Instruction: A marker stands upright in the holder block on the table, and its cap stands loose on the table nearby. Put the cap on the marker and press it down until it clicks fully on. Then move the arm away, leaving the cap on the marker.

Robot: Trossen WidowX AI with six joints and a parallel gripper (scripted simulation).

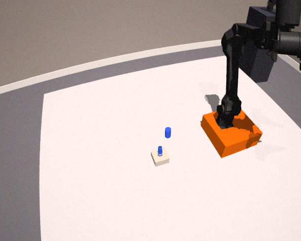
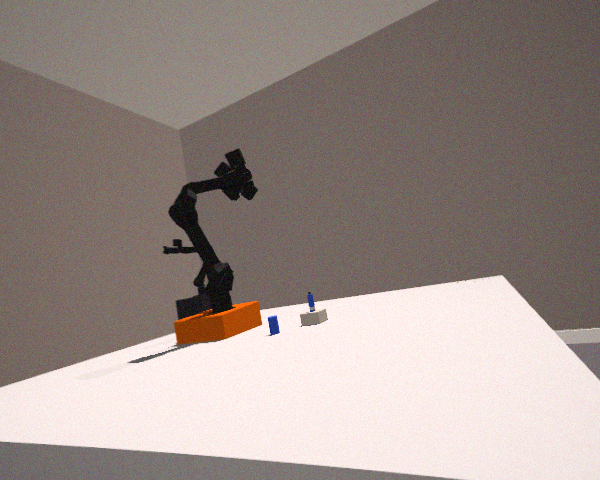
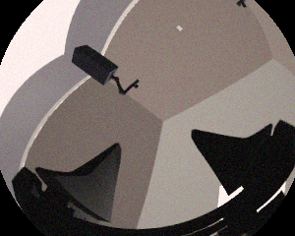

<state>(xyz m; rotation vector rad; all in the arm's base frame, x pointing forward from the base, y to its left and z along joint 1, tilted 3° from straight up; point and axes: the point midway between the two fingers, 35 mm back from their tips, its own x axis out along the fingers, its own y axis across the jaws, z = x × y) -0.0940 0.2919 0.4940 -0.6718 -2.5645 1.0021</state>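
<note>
Now: the blue marker cap 370 mm ahead of my gripper tip, 340 mm to the right of it and 570 mm below it. The rest, counted from my gripper tip: holder block: 440 mm ahead, 230 mm to the right, 580 mm below.
</note>
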